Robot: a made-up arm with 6 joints. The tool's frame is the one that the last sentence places.
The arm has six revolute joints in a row. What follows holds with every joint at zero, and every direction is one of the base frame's.
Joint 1 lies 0.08 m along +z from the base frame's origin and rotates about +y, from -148.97 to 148.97 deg.
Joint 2 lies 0.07 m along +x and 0.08 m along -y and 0.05 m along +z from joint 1 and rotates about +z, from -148.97 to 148.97 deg.
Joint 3 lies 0.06 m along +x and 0.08 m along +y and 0.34 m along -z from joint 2 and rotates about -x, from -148.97 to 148.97 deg.
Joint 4 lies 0.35 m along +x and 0.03 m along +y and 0.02 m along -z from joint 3 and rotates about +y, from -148.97 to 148.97 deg.
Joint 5 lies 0.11 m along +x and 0.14 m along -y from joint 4 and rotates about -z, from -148.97 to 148.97 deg.
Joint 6 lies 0.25 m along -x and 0.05 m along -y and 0.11 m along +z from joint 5 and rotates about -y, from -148.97 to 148.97 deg.
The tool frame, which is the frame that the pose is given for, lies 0.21 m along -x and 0.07 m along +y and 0.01 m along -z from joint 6; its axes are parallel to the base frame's.
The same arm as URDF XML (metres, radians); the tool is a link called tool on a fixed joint. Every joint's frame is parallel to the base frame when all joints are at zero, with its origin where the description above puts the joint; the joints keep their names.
<robot name="arm">
<joint name="tool_joint" type="fixed"><parent link="link6"/><child link="tool"/><origin xyz="-0.2100 0.0700 -0.0100" rpy="0.0000 0.0000 0.0000"/></joint>
<joint name="joint 6" type="revolute"><parent link="link5"/><child link="link6"/><origin xyz="-0.2500 -0.0500 0.1100" rpy="0.0000 0.0000 0.0000"/><axis xyz="0 -1 0"/><limit lower="-2.6000" upper="2.6000"/></joint>
<joint name="joint 5" type="revolute"><parent link="link4"/><child link="link5"/><origin xyz="0.1100 -0.1400 0.0000" rpy="0.0000 0.0000 0.0000"/><axis xyz="0 0 -1"/><limit lower="-2.6000" upper="2.6000"/></joint>
<joint name="joint 4" type="revolute"><parent link="link3"/><child link="link4"/><origin xyz="0.3500 0.0300 -0.0200" rpy="0.0000 0.0000 0.0000"/><axis xyz="0 1 0"/><limit lower="-2.6000" upper="2.6000"/></joint>
<joint name="joint 3" type="revolute"><parent link="link2"/><child link="link3"/><origin xyz="0.0600 0.0800 -0.3400" rpy="0.0000 0.0000 0.0000"/><axis xyz="-1 0 0"/><limit lower="-2.6000" upper="2.6000"/></joint>
<joint name="joint 2" type="revolute"><parent link="link1"/><child link="link2"/><origin xyz="0.0700 -0.0800 0.0500" rpy="0.0000 0.0000 0.0000"/><axis xyz="0 0 1"/><limit lower="-2.6000" upper="2.6000"/></joint>
<joint name="joint 1" type="revolute"><parent link="base_link"/><child link="link1"/><origin xyz="0.0000 0.0000 0.0800" rpy="0.0000 0.0000 0.0000"/><axis xyz="0 1 0"/><limit lower="-2.6000" upper="2.6000"/></joint>
<link name="base_link"/>
<link name="link1"/>
<link name="link2"/>
<link name="link3"/>
<link name="link4"/>
<link name="link5"/>
<link name="link6"/>
<link name="tool"/>
</robot>

